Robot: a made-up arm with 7 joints.
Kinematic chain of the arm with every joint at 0, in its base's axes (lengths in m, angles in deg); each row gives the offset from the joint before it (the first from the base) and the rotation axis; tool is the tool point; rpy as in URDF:
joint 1: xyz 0 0 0.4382 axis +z
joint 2: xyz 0 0 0 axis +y
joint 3: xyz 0 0 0.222 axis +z
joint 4: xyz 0.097 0 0 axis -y
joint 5: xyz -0.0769 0 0.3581 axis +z
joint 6: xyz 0 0 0 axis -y
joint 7: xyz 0.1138 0 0 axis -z
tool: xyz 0 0 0 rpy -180 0 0
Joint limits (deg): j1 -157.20..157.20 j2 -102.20..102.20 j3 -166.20..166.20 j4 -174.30..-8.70 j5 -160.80..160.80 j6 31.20..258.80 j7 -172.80..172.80
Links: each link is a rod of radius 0.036 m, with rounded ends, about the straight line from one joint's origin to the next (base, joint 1, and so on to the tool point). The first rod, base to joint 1, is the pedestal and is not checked.
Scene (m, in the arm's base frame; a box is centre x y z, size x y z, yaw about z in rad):
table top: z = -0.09
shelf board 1: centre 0.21 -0.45 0 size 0.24 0.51 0.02 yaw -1.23
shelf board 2: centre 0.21 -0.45 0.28 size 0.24 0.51 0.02 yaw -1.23
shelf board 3: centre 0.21 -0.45 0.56 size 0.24 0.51 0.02 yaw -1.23
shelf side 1: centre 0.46 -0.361 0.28 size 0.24 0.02 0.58 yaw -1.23
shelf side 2: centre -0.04 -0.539 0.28 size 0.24 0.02 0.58 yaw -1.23
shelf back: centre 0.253 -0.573 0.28 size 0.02 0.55 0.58 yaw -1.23
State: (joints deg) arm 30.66 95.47 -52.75 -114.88 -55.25 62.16 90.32
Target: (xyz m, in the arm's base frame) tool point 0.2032 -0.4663 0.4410
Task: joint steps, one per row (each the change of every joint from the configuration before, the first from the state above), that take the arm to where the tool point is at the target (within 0.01 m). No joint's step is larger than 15 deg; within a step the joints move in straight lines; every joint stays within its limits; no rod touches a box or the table.
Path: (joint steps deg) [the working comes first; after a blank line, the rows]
Joints at the target: 21.34 94.16 -84.71 -121.84 -56.72 57.57 90.32
Straight joint move there: touches shelf board 2.

1: 10.78 -12.06 8.41 -13.83 4.36 -9.27 0.00
2: 10.77 -12.05 8.42 -13.82 4.35 -9.26 0.00
3: 8.73 4.96 -12.59 -10.17 3.04 -4.14 0.00
4: 8.73 4.97 -12.58 -10.16 3.03 -4.15 0.00
5: 8.73 4.96 -12.59 -10.16 3.04 -4.14 0.00
6: -14.27 1.98 -2.76 12.79 -4.82 6.59 0.00
7: -14.26 1.97 -2.76 12.80 -4.83 6.59 0.00
8: -14.26 1.98 -2.76 12.80 -4.82 6.60 0.00
9: -14.27 1.98 -2.75 12.79 -4.82 6.59 0.00

